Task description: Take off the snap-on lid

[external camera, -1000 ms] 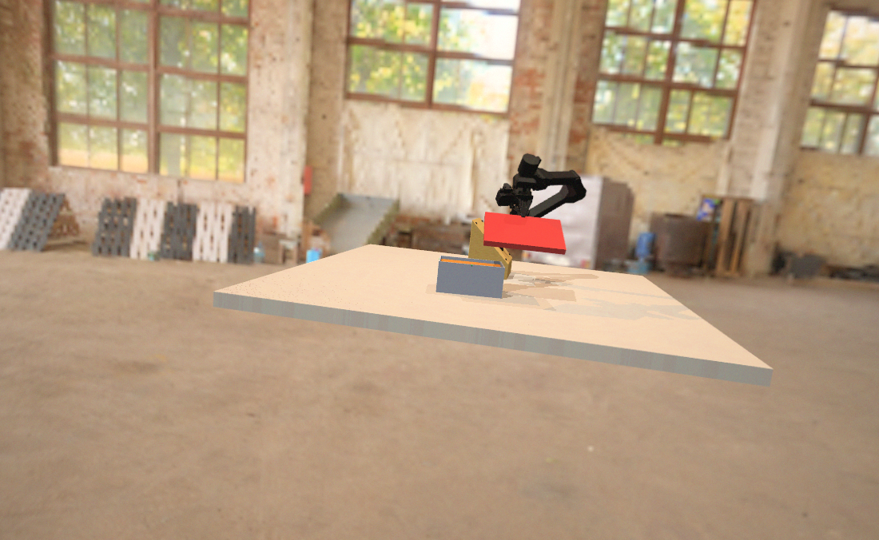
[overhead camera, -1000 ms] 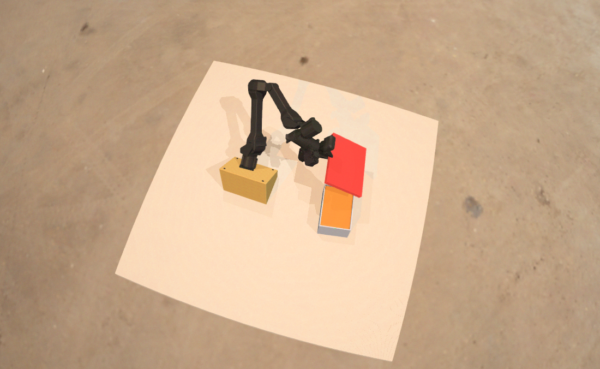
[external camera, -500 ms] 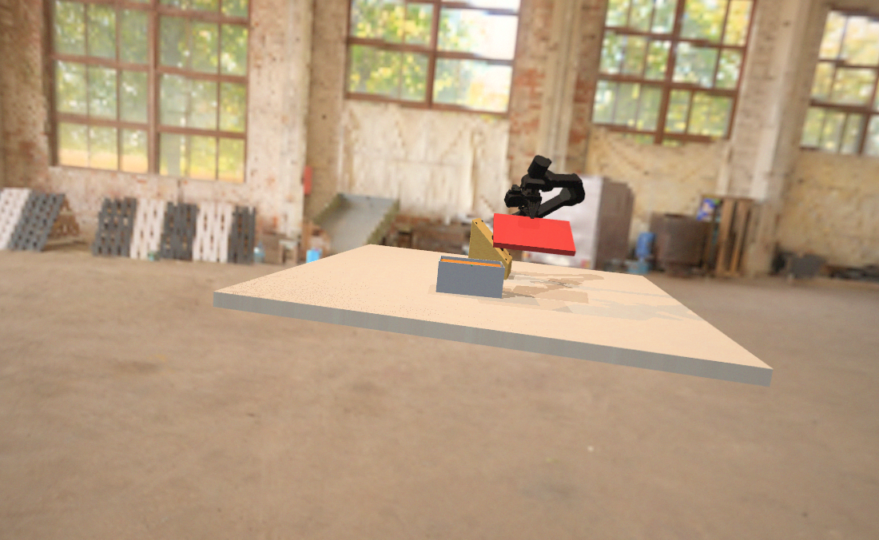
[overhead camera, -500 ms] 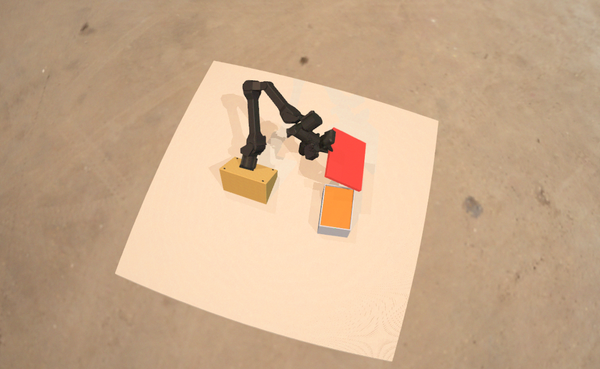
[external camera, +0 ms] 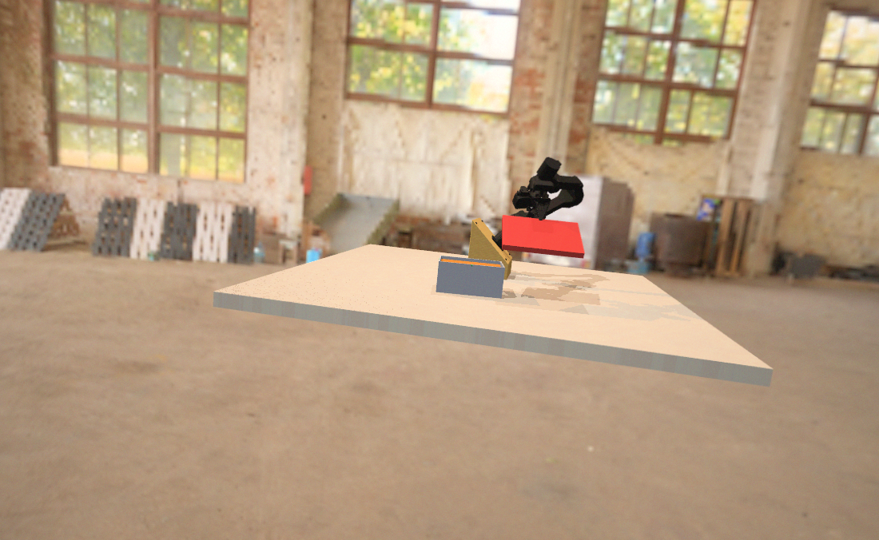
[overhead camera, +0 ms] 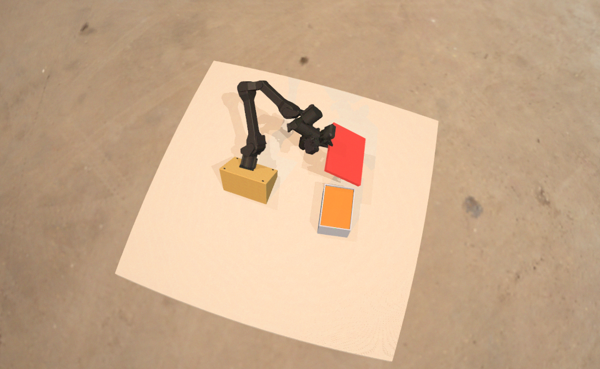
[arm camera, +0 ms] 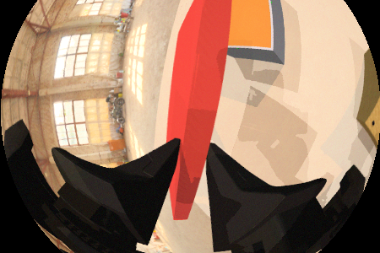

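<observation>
The red lid lies 70 mm ahead of my gripper tip and 30 mm below it. The rest, counted from my gripper tip: grey storage box: 200 mm to the right, 180 mm below, 80 mm ahead.
</observation>
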